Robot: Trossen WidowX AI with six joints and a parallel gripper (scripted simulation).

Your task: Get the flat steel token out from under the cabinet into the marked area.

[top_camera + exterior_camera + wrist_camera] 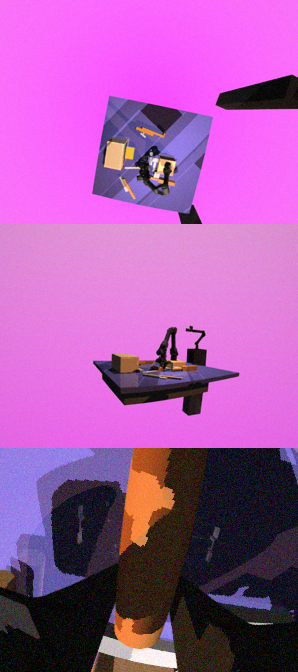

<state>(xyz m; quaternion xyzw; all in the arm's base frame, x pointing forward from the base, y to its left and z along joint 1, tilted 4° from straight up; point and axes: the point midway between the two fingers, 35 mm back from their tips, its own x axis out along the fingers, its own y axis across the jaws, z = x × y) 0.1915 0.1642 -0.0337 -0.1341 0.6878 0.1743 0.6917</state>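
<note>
Right now my gripper tip is 130 mm to the left of the grey bar. From my gripper tip the other things lie so: orange stick: 350 mm to the left, 100 mm ahead; then small white piece: 350 mm to the right, 200 mm ahead; then orange block: 210 mm behind, 80 mm to the left, 10 mm above.
</note>
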